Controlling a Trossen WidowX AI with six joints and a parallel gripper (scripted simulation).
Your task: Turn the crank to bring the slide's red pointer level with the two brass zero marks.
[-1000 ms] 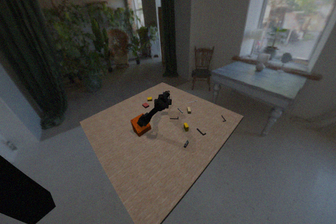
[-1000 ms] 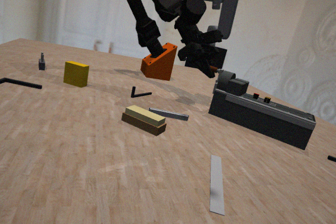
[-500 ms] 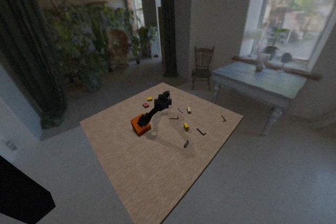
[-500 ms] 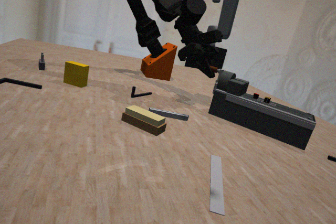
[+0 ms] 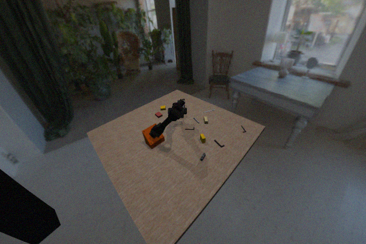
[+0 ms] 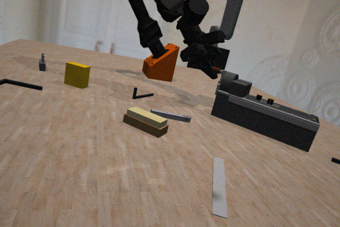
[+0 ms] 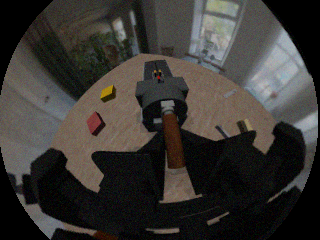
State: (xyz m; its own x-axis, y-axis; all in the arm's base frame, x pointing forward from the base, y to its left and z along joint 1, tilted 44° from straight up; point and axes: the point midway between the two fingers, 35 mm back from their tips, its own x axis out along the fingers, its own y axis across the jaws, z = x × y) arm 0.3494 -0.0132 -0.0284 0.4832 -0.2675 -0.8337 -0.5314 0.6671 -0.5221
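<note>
Now: gripper tip 20 mm below the brown crank handle, 10 mm to the left of it and 10 mm past it. Round my gripper tip: red pointer (110 mm ahead, 70 mm to the left, 10 mm below); red block (250 mm to the left, 80 mm below, 70 mm behind); grey bar (170 mm to the right, 90 mm below, 80 mm ahead).
</note>
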